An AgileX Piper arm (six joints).
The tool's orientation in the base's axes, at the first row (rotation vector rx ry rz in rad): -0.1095 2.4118 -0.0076
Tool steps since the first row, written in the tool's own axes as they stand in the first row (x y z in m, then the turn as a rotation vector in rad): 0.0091 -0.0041 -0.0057 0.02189 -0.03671 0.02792; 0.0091 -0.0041 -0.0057 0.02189 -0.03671 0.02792; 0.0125 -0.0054 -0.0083 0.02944 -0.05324 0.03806; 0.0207 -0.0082 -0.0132 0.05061 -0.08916 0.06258; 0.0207 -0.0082 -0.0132 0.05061 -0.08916 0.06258; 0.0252 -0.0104 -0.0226 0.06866 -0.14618 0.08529
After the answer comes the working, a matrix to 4 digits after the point.
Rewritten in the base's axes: -0.0102 -0.0050 -0.0016 0.00511 -0.03767 -0.03408; -0.0102 -0.0050 -0.0016 0.00511 -0.03767 -0.03408; -0.0144 -0.0066 -0.0019 0.00751 -0.05450 -0.04608; -0.0235 -0.0102 -0.0036 0.01083 -0.09141 -0.07717; -0.0235 -0.0102 -0.0036 0.01083 -0.09141 -0.07717; -0.0329 -0.0130 0.0005 0.01689 -0.14913 -0.10408
The tool's axes in the first row as the columns of a matrix, in the base's axes (rounded; the answer above uses it unrounded):
-0.7434 -0.0771 0.6644
-0.0812 0.9964 0.0247
-0.6639 -0.0356 -0.7470

